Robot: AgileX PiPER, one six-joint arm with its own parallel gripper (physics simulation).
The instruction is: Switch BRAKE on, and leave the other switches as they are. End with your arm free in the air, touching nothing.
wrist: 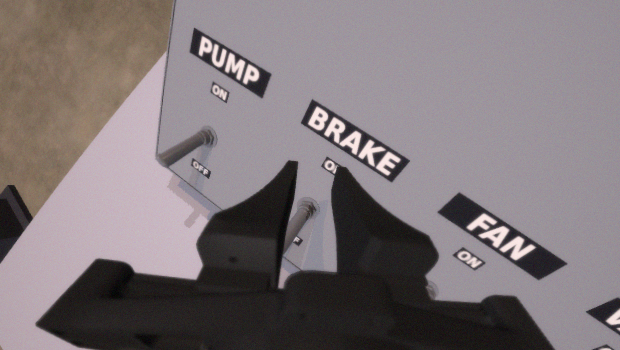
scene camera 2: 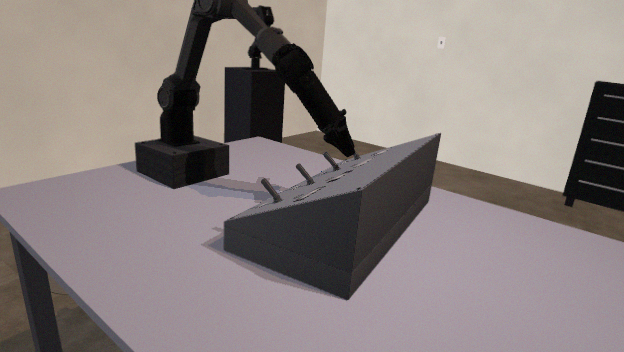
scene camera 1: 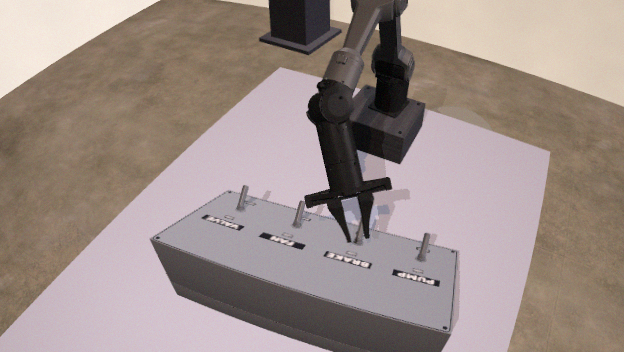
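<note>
The BRAKE lever (scene camera 1: 359, 235) (scene camera 2: 331, 160) (wrist: 299, 222) leans towards OFF; its upper end is hidden behind a finger in the wrist view. My gripper (scene camera 1: 358, 239) (scene camera 2: 353, 154) (wrist: 315, 176) is partly open, its fingers a small gap apart. The tips are low over the panel, towards BRAKE's ON label; in scene camera 2 they are right of the lever, which stands uncovered. I cannot tell whether a finger touches it. The PUMP lever (scene camera 1: 424, 247) (wrist: 187, 146), FAN lever (scene camera 1: 299, 214) (scene camera 2: 304, 173) and VALVE lever (scene camera 1: 242, 198) (scene camera 2: 271, 190) also lean to OFF.
The sloping grey switch box (scene camera 1: 300, 285) (scene camera 2: 395, 200) (wrist: 450, 100) stands on the pale table (scene camera 1: 200, 175) (scene camera 2: 475, 280). The arm's base block (scene camera 1: 385, 132) (scene camera 2: 180, 162) is behind its low side. A dark drawer cabinet (scene camera 2: 597, 145) is farther off.
</note>
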